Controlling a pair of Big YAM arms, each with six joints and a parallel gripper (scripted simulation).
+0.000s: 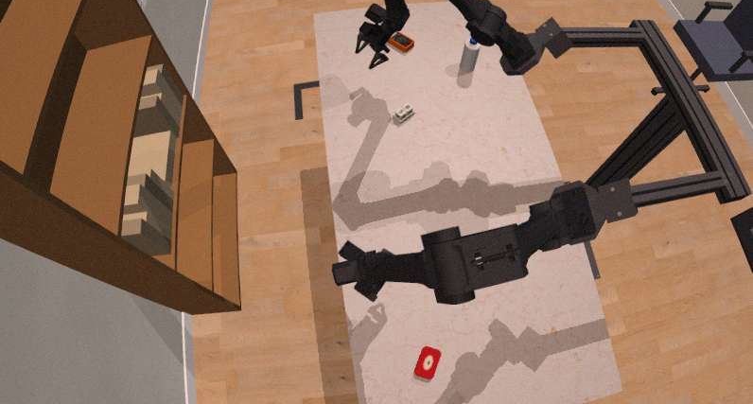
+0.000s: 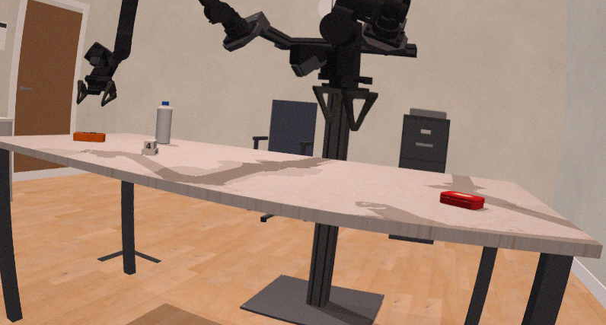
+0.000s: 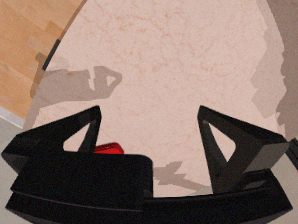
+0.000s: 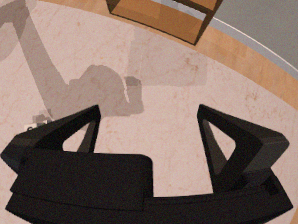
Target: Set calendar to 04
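Right now the white cube is 180 mm to the left of my right hand, 120 mm below it and 120 mm behind it. From my right hand the other things lie so: red tin: 1070 mm to the left, 130 mm below, 90 mm behind; white calendar tray: 170 mm to the left, 140 mm below, 140 mm behind; white bottle: 440 mm behind, 70 mm below, 60 mm to the right.
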